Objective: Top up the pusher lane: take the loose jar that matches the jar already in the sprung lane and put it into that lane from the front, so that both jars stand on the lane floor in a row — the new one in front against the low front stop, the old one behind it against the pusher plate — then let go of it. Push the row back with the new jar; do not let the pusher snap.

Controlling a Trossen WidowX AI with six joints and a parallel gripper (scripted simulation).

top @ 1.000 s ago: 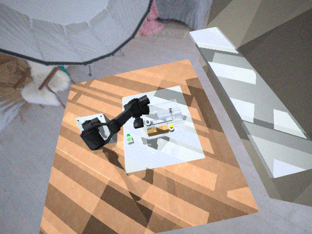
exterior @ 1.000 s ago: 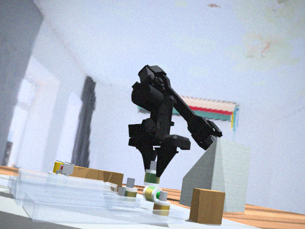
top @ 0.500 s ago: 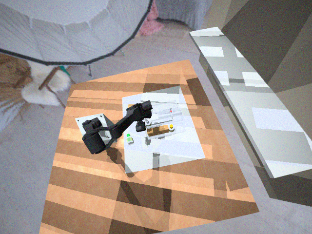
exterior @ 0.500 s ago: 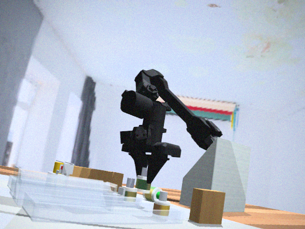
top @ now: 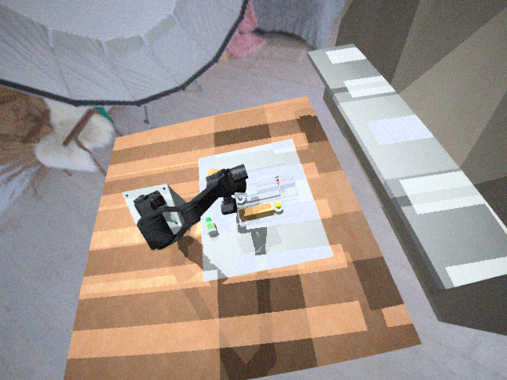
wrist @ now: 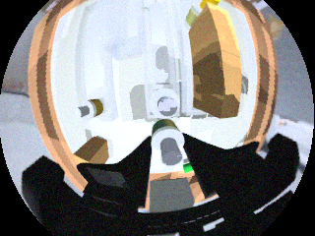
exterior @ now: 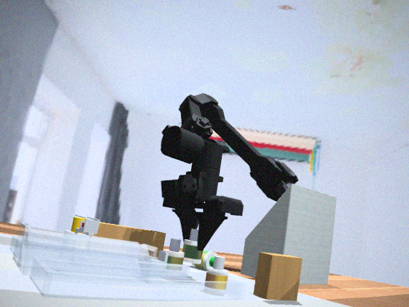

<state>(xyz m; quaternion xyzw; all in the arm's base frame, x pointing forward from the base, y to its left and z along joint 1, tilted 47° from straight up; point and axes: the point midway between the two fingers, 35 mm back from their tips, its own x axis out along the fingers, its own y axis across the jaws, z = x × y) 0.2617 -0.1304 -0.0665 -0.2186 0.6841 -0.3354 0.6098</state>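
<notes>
Right now the clear pusher lane is 190 mm ahead of my gripper tip and 30 mm below it.
</notes>
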